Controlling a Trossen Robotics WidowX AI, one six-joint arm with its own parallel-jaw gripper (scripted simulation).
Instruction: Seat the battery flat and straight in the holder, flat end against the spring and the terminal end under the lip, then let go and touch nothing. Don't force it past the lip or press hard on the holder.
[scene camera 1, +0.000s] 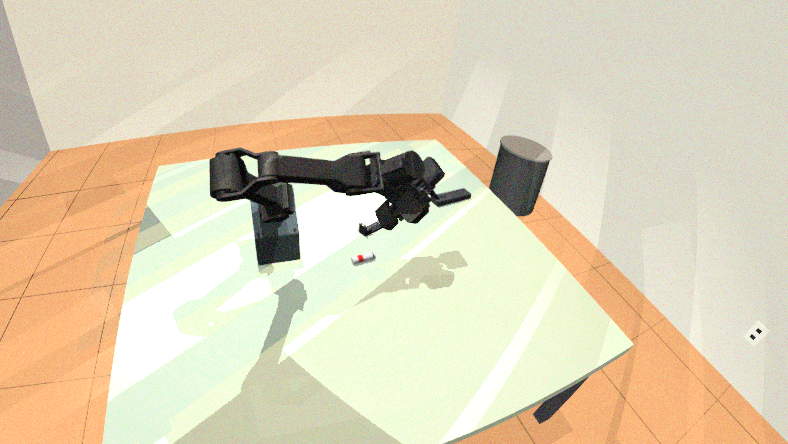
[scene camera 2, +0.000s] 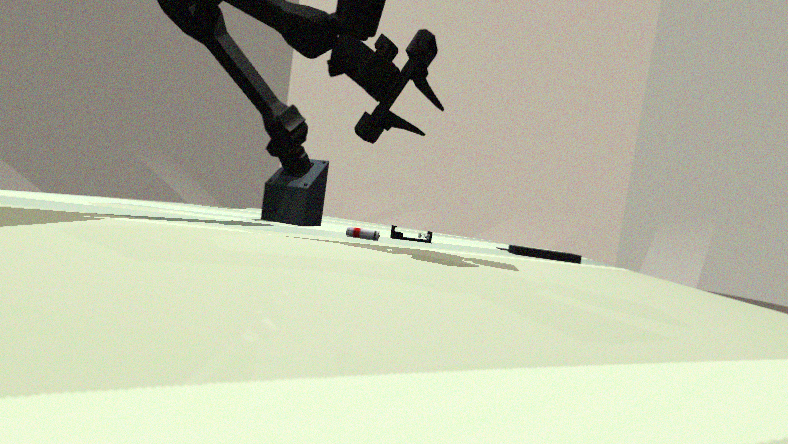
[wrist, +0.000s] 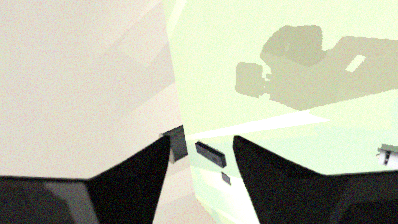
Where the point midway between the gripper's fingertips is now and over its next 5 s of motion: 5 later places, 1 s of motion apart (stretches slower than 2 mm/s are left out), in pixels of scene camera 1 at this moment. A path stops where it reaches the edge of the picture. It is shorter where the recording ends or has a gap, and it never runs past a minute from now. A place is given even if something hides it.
The gripper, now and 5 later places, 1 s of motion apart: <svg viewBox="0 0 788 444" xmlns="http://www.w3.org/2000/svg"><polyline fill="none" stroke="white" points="431,205 366,244 364,255 362,253 372,232 376,212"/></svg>
